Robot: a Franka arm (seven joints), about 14 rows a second.
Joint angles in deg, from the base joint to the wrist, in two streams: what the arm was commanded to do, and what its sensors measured. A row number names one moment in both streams.
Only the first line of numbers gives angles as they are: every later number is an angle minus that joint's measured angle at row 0.
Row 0, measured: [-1.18, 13.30, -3.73, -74.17, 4.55, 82.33, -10.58]
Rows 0 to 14, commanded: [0.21, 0.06, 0.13, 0.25, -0.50, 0.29, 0.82]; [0.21, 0.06, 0.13, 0.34, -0.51, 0.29, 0.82]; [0.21, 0.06, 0.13, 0.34, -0.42, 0.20, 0.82]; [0.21, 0.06, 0.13, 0.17, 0.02, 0.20, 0.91]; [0.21, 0.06, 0.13, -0.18, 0.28, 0.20, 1.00]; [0.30, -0.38, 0.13, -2.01, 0.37, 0.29, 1.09]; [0.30, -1.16, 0.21, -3.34, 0.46, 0.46, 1.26]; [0.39, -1.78, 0.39, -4.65, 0.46, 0.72, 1.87]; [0.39, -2.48, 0.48, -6.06, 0.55, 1.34, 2.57]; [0.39, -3.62, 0.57, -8.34, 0.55, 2.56, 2.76]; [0.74, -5.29, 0.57, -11.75, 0.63, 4.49, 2.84]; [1.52, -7.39, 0.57, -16.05, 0.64, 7.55, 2.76]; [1.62, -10.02, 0.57, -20.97, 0.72, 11.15, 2.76]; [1.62, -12.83, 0.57, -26.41, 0.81, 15.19, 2.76]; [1.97, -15.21, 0.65, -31.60, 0.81, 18.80, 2.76]
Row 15, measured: [1.24, -6.90, 0.80, -18.35, 0.23, 11.83, 1.79]
